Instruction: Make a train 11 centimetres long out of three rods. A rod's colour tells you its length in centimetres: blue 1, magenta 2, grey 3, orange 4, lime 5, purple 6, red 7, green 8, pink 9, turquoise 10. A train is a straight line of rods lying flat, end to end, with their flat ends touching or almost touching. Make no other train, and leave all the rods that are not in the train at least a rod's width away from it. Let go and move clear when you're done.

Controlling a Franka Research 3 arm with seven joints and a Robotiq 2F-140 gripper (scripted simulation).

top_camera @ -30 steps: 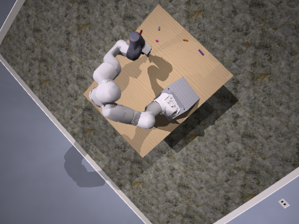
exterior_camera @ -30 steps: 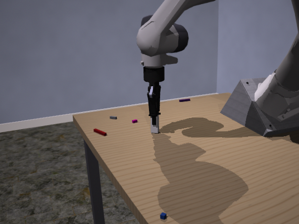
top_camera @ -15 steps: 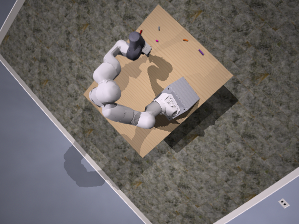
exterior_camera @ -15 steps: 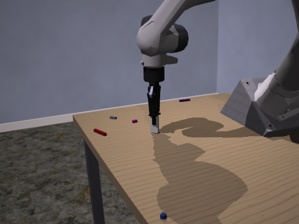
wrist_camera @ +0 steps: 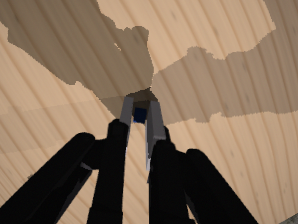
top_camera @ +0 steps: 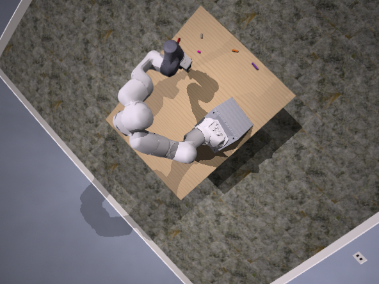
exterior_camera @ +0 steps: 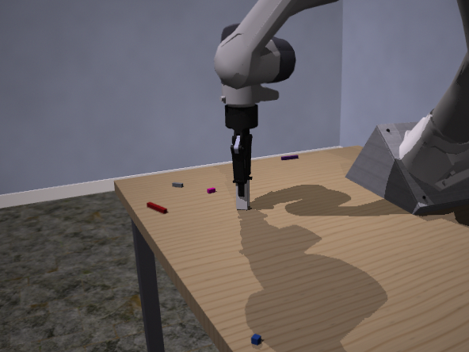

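Now: hand 330 mm to the left of the orange rod, 130 mm past it and 30 mm above it. The rest, counted from my hand: red rod 200 mm ahead, 70 mm to the right, 30 mm below; magenta rod 140 mm to the right, 40 mm ahead, 30 mm below; grey rod 220 mm to the right, 110 mm ahead, 30 mm below.
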